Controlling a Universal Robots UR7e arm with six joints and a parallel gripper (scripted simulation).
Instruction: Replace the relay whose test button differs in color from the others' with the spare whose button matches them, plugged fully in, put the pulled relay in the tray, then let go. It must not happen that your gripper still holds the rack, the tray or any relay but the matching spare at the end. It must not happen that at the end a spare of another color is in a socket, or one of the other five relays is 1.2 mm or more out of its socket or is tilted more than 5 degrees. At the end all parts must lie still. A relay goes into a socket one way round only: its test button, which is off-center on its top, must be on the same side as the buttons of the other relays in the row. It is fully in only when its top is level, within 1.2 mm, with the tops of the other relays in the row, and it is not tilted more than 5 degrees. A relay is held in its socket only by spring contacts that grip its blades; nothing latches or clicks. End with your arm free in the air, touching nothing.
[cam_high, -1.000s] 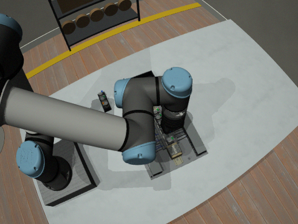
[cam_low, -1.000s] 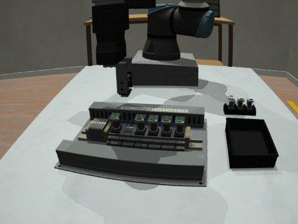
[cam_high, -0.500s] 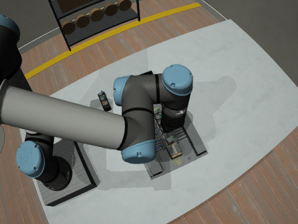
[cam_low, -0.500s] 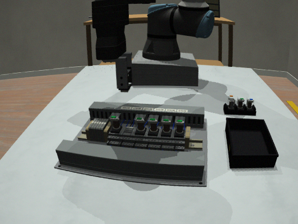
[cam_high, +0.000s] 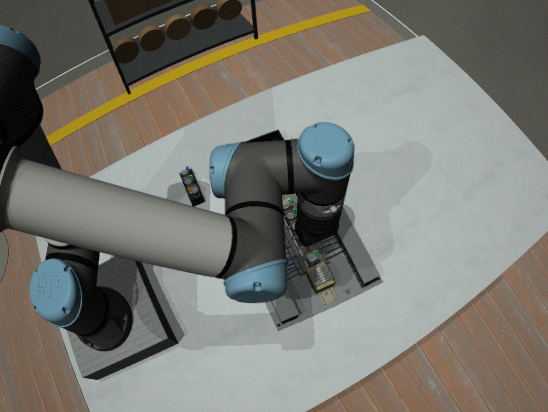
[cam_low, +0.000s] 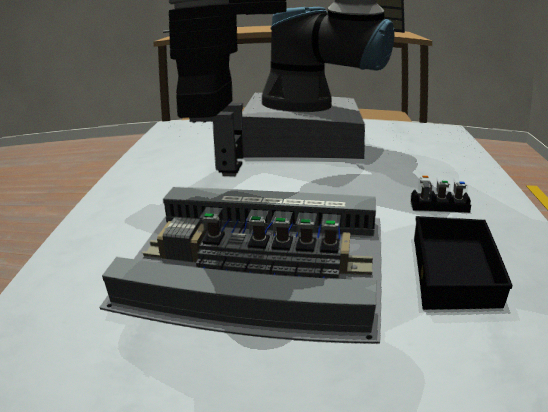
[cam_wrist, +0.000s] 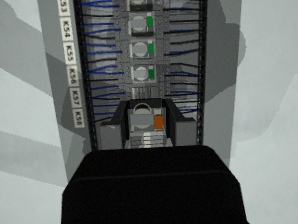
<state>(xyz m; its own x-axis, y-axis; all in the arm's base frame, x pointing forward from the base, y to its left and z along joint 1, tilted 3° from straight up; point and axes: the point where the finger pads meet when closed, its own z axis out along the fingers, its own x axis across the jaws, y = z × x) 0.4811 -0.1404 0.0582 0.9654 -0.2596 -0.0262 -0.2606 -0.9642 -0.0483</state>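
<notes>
Now: the black tray 70 mm ahead of my hand, 280 mm to the left of it and 130 mm below it. From my hand the other things lie so: blue-button relay: 100 mm behind, 360 mm to the left, 120 mm below.
</notes>
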